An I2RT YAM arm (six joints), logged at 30 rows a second.
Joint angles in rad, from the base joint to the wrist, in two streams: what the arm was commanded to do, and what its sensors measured. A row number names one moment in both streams.
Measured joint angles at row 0:
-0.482, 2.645, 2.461, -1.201, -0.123, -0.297
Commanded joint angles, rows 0 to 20:
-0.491, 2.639, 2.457, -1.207, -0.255, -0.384
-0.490, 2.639, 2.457, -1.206, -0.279, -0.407
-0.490, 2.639, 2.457, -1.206, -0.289, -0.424
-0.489, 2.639, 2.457, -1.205, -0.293, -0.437
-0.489, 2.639, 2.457, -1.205, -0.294, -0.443
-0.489, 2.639, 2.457, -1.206, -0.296, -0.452
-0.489, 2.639, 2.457, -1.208, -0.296, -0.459
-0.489, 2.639, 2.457, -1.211, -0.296, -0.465
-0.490, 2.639, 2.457, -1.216, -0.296, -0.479
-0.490, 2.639, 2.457, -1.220, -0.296, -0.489
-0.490, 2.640, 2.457, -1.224, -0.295, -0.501
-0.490, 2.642, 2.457, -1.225, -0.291, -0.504
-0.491, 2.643, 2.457, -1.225, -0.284, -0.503
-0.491, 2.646, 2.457, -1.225, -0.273, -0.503
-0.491, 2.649, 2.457, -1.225, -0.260, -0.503
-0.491, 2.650, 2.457, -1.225, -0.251, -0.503
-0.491, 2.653, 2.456, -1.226, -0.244, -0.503
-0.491, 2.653, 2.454, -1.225, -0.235, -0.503
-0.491, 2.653, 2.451, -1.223, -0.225, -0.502
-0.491, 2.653, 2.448, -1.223, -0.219, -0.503
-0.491, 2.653, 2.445, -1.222, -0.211, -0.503
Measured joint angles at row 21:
-0.488, 2.645, 2.459, -1.222, -0.241, -0.481
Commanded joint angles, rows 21 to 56:
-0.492, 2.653, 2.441, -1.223, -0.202, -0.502
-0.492, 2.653, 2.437, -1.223, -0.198, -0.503
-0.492, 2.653, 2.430, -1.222, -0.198, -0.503
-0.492, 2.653, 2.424, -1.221, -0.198, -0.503
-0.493, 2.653, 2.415, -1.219, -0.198, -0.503
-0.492, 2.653, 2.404, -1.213, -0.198, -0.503
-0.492, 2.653, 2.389, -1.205, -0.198, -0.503
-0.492, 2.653, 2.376, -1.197, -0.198, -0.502
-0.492, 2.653, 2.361, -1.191, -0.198, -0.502
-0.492, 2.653, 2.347, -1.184, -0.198, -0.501
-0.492, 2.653, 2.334, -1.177, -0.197, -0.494
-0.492, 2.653, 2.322, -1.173, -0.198, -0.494
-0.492, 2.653, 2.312, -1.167, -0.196, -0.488
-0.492, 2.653, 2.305, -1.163, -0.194, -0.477
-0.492, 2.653, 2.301, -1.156, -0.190, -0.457
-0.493, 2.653, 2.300, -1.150, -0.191, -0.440
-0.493, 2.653, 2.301, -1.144, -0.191, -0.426
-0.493, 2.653, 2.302, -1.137, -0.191, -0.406
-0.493, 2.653, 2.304, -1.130, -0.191, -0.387
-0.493, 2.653, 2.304, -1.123, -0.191, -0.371
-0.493, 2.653, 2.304, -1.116, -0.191, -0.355
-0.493, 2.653, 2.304, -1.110, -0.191, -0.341
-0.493, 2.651, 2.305, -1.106, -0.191, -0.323
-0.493, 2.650, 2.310, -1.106, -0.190, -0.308
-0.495, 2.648, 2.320, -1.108, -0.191, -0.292
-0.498, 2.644, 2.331, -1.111, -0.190, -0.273
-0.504, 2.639, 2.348, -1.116, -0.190, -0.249
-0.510, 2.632, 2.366, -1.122, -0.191, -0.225
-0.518, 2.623, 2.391, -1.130, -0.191, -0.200
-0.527, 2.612, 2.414, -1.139, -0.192, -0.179
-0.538, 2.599, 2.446, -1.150, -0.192, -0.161
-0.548, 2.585, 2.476, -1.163, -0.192, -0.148
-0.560, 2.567, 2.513, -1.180, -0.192, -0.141
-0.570, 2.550, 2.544, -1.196, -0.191, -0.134
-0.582, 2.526, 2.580, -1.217, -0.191, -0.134
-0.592, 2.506, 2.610, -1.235, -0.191, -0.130
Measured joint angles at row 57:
-0.538, 2.595, 2.478, -1.237, -0.185, -0.189
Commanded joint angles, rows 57 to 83:
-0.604, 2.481, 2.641, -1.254, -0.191, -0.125
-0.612, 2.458, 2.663, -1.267, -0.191, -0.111
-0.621, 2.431, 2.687, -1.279, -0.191, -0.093
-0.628, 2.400, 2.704, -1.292, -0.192, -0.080
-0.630, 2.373, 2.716, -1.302, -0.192, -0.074
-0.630, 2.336, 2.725, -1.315, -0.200, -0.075
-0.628, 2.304, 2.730, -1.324, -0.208, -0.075
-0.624, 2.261, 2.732, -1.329, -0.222, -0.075
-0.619, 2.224, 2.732, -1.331, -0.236, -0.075
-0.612, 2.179, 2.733, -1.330, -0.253, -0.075
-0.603, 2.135, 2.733, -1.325, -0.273, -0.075
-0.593, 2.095, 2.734, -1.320, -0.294, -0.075
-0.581, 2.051, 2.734, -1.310, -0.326, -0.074
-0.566, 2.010, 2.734, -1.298, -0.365, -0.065
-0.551, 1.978, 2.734, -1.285, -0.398, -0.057
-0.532, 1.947, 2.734, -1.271, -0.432, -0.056
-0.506, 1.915, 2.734, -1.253, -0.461, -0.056
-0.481, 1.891, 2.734, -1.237, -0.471, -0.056
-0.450, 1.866, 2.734, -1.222, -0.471, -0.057
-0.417, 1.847, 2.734, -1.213, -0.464, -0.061
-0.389, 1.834, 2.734, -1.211, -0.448, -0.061
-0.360, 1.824, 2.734, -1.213, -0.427, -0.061
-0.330, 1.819, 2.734, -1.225, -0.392, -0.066
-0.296, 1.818, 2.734, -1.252, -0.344, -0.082
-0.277, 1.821, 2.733, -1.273, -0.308, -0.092
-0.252, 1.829, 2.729, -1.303, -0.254, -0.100
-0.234, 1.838, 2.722, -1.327, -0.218, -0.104
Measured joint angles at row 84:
-0.258, 1.790, 2.736, -1.316, -0.367, -0.089
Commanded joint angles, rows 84 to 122:
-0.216, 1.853, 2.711, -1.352, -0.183, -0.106
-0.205, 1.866, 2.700, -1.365, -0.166, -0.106
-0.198, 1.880, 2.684, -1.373, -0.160, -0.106
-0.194, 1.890, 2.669, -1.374, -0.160, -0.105
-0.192, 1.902, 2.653, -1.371, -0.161, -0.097
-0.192, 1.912, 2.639, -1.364, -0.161, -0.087
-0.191, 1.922, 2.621, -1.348, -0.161, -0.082
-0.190, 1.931, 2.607, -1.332, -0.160, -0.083
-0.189, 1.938, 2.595, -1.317, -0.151, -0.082
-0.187, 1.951, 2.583, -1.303, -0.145, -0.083
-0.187, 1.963, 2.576, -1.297, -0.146, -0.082
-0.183, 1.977, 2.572, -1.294, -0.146, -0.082
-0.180, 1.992, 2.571, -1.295, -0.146, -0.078
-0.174, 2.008, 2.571, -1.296, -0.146, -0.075
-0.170, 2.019, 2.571, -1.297, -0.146, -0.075
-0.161, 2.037, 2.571, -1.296, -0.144, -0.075
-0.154, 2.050, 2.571, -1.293, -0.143, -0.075
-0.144, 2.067, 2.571, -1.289, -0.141, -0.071
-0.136, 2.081, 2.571, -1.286, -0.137, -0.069
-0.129, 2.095, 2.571, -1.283, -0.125, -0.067
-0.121, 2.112, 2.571, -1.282, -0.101, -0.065
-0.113, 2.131, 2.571, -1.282, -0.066, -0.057
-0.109, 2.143, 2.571, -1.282, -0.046, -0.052
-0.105, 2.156, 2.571, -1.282, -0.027, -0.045
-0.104, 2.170, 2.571, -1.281, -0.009, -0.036
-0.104, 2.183, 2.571, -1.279, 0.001, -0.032
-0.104, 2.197, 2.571, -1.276, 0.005, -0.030
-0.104, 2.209, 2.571, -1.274, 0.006, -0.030
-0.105, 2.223, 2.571, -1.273, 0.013, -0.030
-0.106, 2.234, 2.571, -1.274, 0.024, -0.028
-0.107, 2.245, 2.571, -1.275, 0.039, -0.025
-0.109, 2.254, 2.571, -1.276, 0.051, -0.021
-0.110, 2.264, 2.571, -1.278, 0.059, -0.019
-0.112, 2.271, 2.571, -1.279, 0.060, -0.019
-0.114, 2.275, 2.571, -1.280, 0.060, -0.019
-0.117, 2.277, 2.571, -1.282, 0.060, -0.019
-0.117, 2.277, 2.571, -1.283, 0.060, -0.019
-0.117, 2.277, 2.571, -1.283, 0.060, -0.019
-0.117, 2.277, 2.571, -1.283, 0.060, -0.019
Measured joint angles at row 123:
-0.110, 2.251, 2.547, -1.284, 0.020, -0.040
